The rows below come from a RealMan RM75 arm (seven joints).
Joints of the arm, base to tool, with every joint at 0 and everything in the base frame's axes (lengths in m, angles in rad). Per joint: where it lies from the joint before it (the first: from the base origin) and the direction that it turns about. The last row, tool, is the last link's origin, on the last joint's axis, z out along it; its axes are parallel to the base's.
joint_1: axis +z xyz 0 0 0.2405
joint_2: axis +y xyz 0 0 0
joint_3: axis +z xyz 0 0 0.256
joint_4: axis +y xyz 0 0 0
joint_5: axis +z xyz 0 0 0.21
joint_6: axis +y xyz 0 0 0
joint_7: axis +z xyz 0 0 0.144
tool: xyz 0 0 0
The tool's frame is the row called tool.
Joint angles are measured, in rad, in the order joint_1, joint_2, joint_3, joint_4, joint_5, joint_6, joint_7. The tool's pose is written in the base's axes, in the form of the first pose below.
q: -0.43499 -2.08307 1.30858 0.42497 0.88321 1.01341 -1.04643
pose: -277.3, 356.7, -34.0, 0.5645, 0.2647, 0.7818, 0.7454, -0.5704, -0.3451
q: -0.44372 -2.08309 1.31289 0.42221 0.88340 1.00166 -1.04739
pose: -276.0, 359.0, -35.3, 0.5694, 0.2689, 0.7768, 0.7441, -0.5703, -0.3480
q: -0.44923 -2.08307 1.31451 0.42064 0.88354 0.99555 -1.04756
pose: -275.1, 360.5, -35.9, 0.5722, 0.2702, 0.7743, 0.7429, -0.5707, -0.3499
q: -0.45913 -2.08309 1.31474 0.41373 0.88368 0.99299 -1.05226
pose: -273.3, 362.3, -37.0, 0.5704, 0.2745, 0.7742, 0.7439, -0.5722, -0.3452
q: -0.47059 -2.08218 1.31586 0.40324 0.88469 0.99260 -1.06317
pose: -271.7, 363.9, -38.4, 0.5647, 0.2841, 0.7748, 0.7476, -0.5738, -0.3344
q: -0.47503 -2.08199 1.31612 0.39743 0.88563 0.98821 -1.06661
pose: -272.0, 364.4, -39.4, 0.5636, 0.2906, 0.7733, 0.7505, -0.5712, -0.3324
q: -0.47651 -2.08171 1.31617 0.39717 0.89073 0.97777 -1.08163
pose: -273.0, 365.0, -39.9, 0.5579, 0.3035, 0.7724, 0.7590, -0.5630, -0.3270
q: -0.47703 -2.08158 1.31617 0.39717 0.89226 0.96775 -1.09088
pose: -274.3, 365.6, -40.1, 0.5537, 0.3123, 0.7719, 0.7661, -0.5544, -0.3251
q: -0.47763 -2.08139 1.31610 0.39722 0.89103 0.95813 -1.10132
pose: -275.4, 366.4, -40.0, 0.5465, 0.3207, 0.7736, 0.7747, -0.5444, -0.3217
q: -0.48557 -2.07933 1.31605 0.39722 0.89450 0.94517 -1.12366
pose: -274.8, 369.2, -39.6, 0.5373, 0.3330, 0.7749, 0.7842, -0.5355, -0.3135
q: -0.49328 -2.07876 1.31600 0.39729 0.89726 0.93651 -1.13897
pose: -273.3, 371.7, -39.7, 0.5313, 0.3404, 0.7758, 0.7893, -0.5316, -0.3073
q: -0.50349 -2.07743 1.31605 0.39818 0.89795 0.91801 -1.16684
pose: -272.1, 375.6, -39.2, 0.5166, 0.3544, 0.7795, 0.8026, -0.5175, -0.2966
